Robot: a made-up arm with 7 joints. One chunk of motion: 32 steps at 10 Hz.
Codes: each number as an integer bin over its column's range. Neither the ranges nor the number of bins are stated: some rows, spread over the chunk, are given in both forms.
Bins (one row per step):
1: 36 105 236 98 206 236 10
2: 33 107 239 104 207 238 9
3: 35 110 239 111 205 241 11
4: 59 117 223 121 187 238 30
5: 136 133 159 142 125 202 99
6: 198 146 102 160 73 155 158
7: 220 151 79 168 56 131 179
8: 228 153 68 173 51 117 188
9: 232 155 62 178 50 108 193
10: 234 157 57 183 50 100 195
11: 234 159 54 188 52 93 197
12: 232 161 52 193 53 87 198
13: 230 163 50 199 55 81 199
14: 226 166 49 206 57 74 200
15: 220 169 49 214 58 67 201
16: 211 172 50 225 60 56 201
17: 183 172 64 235 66 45 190
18: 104 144 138 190 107 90 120
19: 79 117 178 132 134 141 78
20: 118 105 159 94 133 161 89
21: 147 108 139 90 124 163 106
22: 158 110 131 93 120 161 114
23: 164 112 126 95 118 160 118
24: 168 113 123 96 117 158 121
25: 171 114 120 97 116 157 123
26: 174 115 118 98 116 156 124
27: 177 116 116 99 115 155 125
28: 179 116 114 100 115 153 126
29: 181 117 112 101 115 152 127
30: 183 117 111 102 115 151 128
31: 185 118 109 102 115 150 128
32: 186 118 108 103 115 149 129
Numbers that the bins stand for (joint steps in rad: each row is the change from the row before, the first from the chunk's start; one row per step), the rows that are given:
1: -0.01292 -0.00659 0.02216 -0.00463 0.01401 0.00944 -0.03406
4: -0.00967 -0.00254 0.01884 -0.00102 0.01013 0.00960 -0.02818
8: 0.01419 0.00960 -0.02067 0.00714 -0.01760 -0.00036 0.01829
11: 0.01504 0.01162 -0.02424 0.00949 -0.01740 -0.00234 0.02094
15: 0.01306 0.01500 -0.02551 0.01357 -0.01617 -0.00448 0.02212
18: -0.00332 0.00656 -0.00282 0.00980 -0.00618 -0.00259 -0.00171
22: 0.00431 -0.00490 -0.00461 -0.00541 -0.00353 0.00326 -0.00347
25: 0.00614 -0.00355 -0.00741 -0.00478 -0.00435 0.00293 -0.00082
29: 0.00755 -0.00254 -0.00945 -0.00416 -0.00455 0.00252 0.00035
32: 0.00826 -0.00220 -0.01047 -0.00384 -0.00455 0.00227 0.00094
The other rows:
2: -0.01334 -0.00591 0.02292 -0.00369 0.01421 0.00960 -0.03435
3: -0.01306 -0.00490 0.02292 -0.00259 0.01380 0.00985 -0.03376
5: 0.00120 0.00285 0.00253 0.00227 -0.00251 0.00664 -0.00788
6: 0.00995 0.00724 -0.01200 0.00510 -0.01311 0.00276 0.00947
7: 0.01306 0.00893 -0.01786 0.00635 -0.01658 0.00079 0.01565
9: 0.01475 0.01027 -0.02220 0.00792 -0.01780 -0.00111 0.01976
10: 0.01504 0.01095 -0.02347 0.00871 -0.01780 -0.00176 0.02035
12: 0.01475 0.01230 -0.02475 0.01027 -0.01719 -0.00284 0.02124
13: 0.01447 0.01297 -0.02525 0.01122 -0.01678 -0.00333 0.02153
14: 0.01391 0.01398 -0.02551 0.01231 -0.01638 -0.00391 0.02182
16: 0.01179 0.01601 -0.02525 0.01529 -0.01576 -0.00539 0.02212
17: 0.00784 0.01601 -0.02169 0.01686 -0.01454 -0.00629 0.01888
19: -0.00685 -0.00254 0.00737 0.00071 -0.00067 0.00161 -0.01406
20: -0.00134 -0.00659 0.00253 -0.00525 -0.00088 0.00326 -0.01082
21: 0.00275 -0.00558 -0.00257 -0.00588 -0.00271 0.00342 -0.00582
23: 0.00515 -0.00423 -0.00588 -0.00510 -0.00394 0.00318 -0.00229
24: 0.00572 -0.00389 -0.00665 -0.00494 -0.00414 0.00301 -0.00141
26: 0.00656 -0.00322 -0.00792 -0.00463 -0.00435 0.00285 -0.00053
27: 0.00699 -0.00288 -0.00843 -0.00447 -0.00455 0.00276 -0.00024
28: 0.00727 -0.00288 -0.00894 -0.00431 -0.00455 0.00260 0.00006
30: 0.00784 -0.00254 -0.00971 -0.00400 -0.00455 0.00244 0.00065
31: 0.00812 -0.00220 -0.01022 -0.00400 -0.00455 0.00235 0.00065

